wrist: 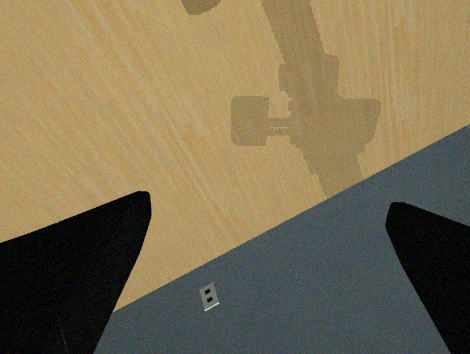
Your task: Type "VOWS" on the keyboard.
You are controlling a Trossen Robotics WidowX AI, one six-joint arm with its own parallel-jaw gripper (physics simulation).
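Places are measured from the arm's base along level axes (x right, y ahead, z up), in millimetres.
Where they show: gripper, fingertip midpoint: (268,208).
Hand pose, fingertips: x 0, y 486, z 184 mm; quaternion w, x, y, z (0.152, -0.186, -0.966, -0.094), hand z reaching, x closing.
Observation:
After its pixels a point has its place.
My gripper (268,208) {x 0, y 486, z 184 mm} is open, with its two black fingers far apart at the lower left and lower right of the wrist view and nothing held between them. It hangs above the place where the wooden table top meets a blue-grey surface. The keyboard does not show in the wrist view, and none of its keys can be seen.
The light wooden table top (100,100) {x 99, y 502, z -148 mm} fills the upper left. Its straight edge runs diagonally, with the blue-grey surface (300,280) beyond it. A small grey piece with two dark square holes (209,296) shows between the fingers, low down. The arm's shadow falls on the wood.

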